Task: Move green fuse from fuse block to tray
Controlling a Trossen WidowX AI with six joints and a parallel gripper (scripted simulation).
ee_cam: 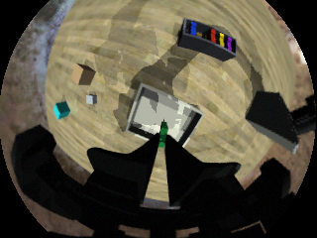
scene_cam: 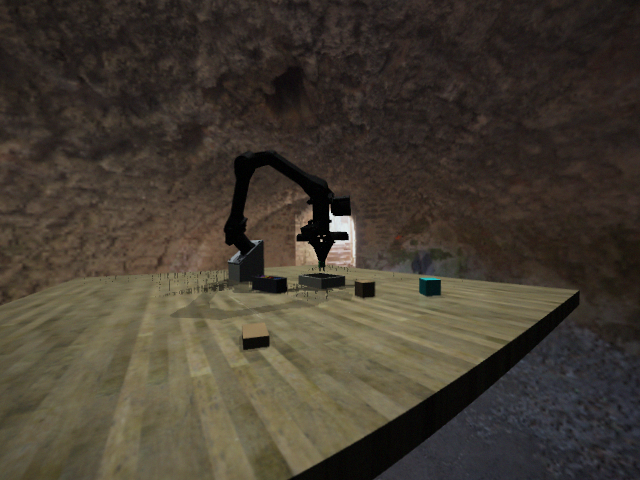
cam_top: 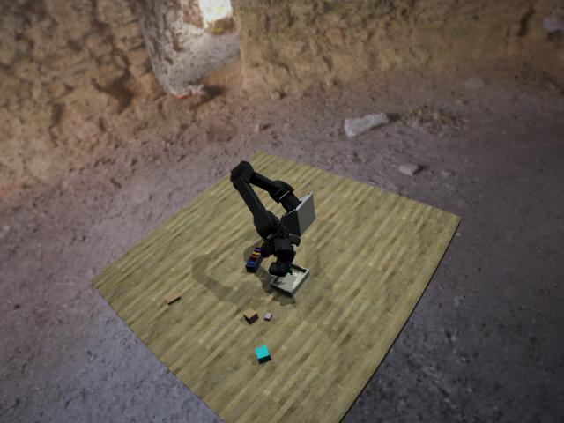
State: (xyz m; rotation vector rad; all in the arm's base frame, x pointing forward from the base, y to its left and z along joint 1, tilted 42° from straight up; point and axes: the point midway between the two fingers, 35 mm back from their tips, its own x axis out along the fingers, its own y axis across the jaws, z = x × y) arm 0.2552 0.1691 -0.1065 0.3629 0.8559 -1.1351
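Now: the green fuse 10 mm below my gripper tip. Round my gripper tip: grey tray (70 mm below); then teal cube (300 mm ahead, 170 mm to the left, 60 mm below); then brown cube (220 mm ahead, 60 mm below, 10 mm to the left).
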